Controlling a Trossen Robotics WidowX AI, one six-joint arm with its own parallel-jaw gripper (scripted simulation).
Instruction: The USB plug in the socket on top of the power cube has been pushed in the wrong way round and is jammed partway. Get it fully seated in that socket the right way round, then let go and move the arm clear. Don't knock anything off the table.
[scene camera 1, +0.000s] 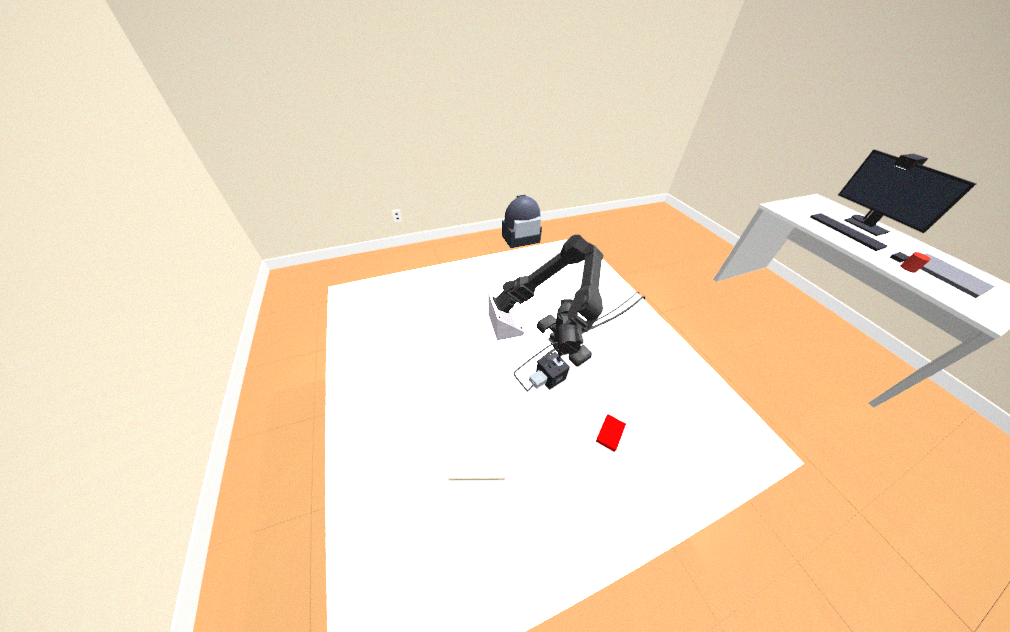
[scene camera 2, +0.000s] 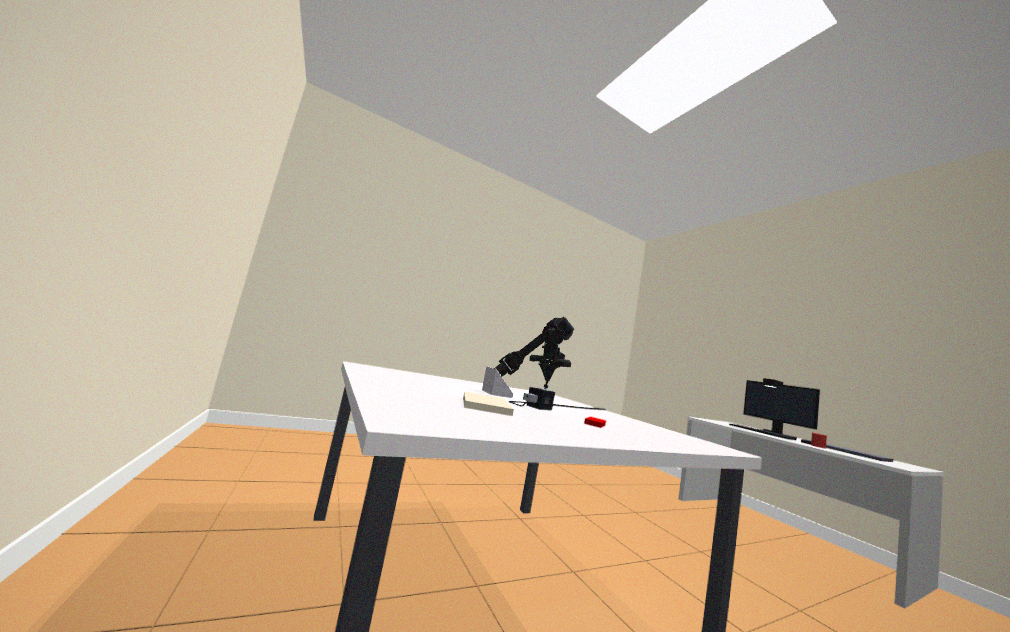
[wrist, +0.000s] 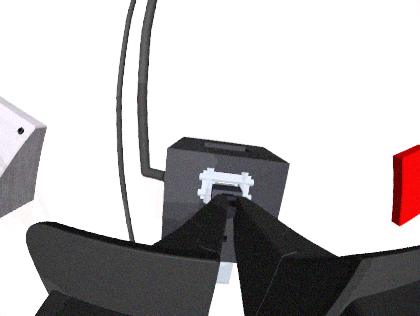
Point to my gripper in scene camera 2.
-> At 547, 381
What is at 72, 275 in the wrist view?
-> My gripper.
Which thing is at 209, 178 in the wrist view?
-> A white socket frame.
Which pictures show my gripper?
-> Scene camera 1, scene camera 2 and the wrist view: all of them.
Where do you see a flat tan board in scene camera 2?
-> At 473, 401
